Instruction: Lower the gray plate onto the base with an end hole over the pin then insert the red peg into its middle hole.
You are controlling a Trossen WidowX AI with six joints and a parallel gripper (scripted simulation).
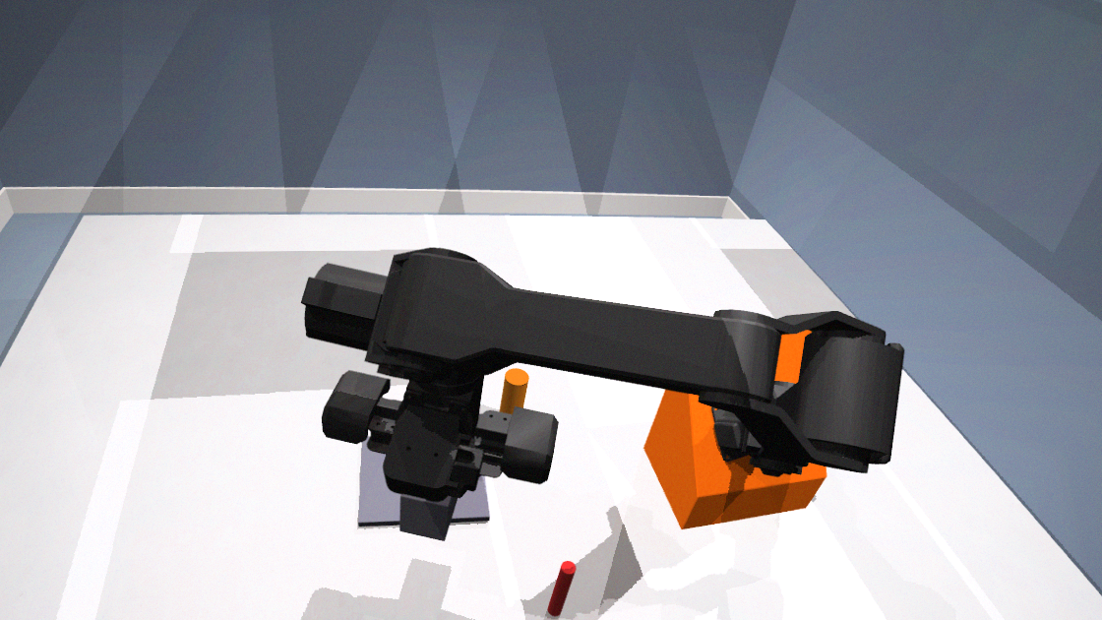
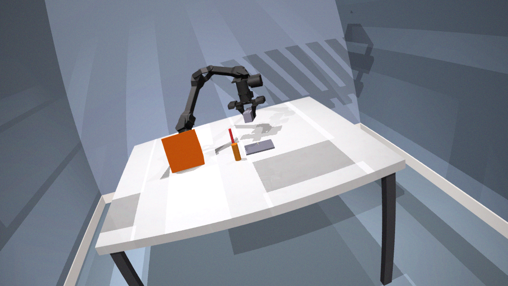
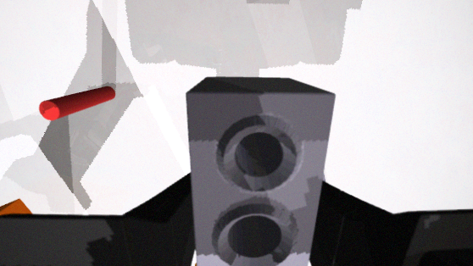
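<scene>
My gripper tip is 10 mm past the gray base, 90 mm to the left of it and 120 mm above it. From my gripper tip the other things lie so: orange cylinder: 140 mm behind, 170 mm to the right, 90 mm below; red peg: 100 mm behind, 80 mm to the left, 90 mm below; gray plate: 30 mm above.
</scene>
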